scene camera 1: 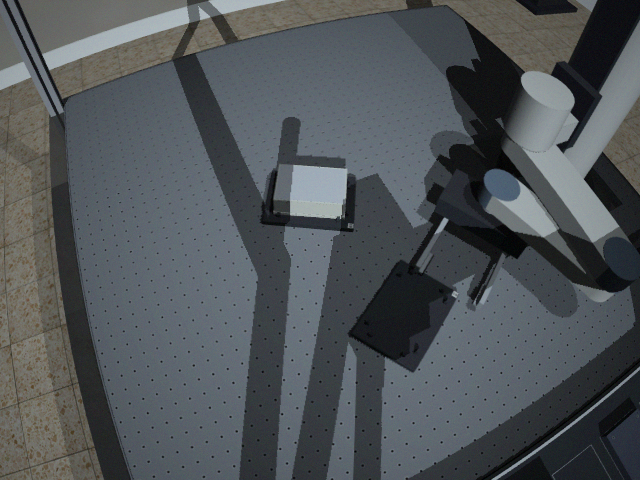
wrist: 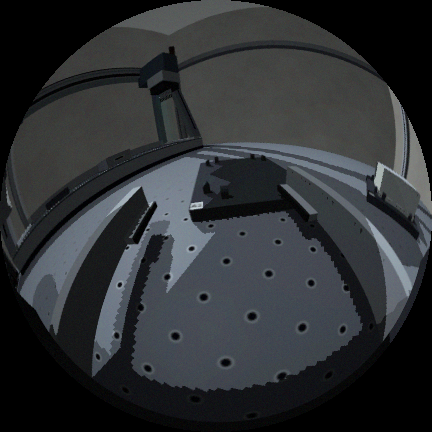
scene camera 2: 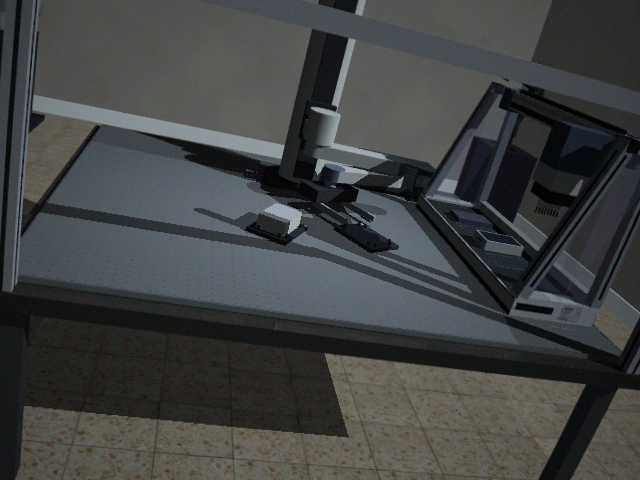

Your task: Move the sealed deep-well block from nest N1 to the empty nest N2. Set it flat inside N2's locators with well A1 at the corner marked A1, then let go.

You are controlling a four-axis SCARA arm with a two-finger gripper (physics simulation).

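Frame: origin at the arm's base, x left, y back, z up, level; centimetres.
Seen in the pictures: gripper, fingertip midpoint: (scene camera 1: pixel 448 287) (wrist: pixel 214 183) (scene camera 2: pixel 360 220); arm's base, origin of the base link: (scene camera 2: pixel 297 182).
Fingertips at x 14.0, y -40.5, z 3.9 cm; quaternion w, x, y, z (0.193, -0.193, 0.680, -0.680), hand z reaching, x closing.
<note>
Offsets run from my fingertips to a thing's top centre. "pt": to the spot under its first point. Level surfaces: height alone.
The sealed deep-well block {dx -26.9, dy -13.1, dz +2.8 cm} (scene camera 1: pixel 318 191) (scene camera 2: pixel 279 219) (wrist: pixel 398 189), a pale box, sits flat in nest N1 {dx -26.9, dy -13.1, dz -0.4 cm} (scene camera 1: pixel 315 224) (scene camera 2: pixel 283 238) (wrist: pixel 395 210), a dark plate with a small white label at one corner. The empty nest N2 {dx +0.5, dy -8.1, dz -0.4 cm} (scene camera 1: pixel 392 310) (scene camera 2: pixel 364 237) (wrist: pixel 245 195) is a dark plate with small upright locators and a white corner label {pt dx +1.2, dy +1.1, dz -1.4 cm} (scene camera 1: pixel 454 294) (wrist: pixel 196 205). My gripper (scene camera 1: pixel 447 287) (scene camera 2: pixel 358 221) (wrist: pixel 214 183) is open and empty, its tips by N2's labelled edge, one beside each end of that edge. It is apart from the block. The block's well A1 cannot be made out.
The arm's column (scene camera 2: pixel 310 93) stands behind the nests. A framed instrument {pt dx +38.5, dy -44.5, dz +0.0 cm} (scene camera 2: pixel 537 310) with a dark head and small trays stands at the right in scene camera 2. Broad shadows cross the perforated table {dz -2.6 cm} (scene camera 1: pixel 170 310) (scene camera 2: pixel 170 258).
</note>
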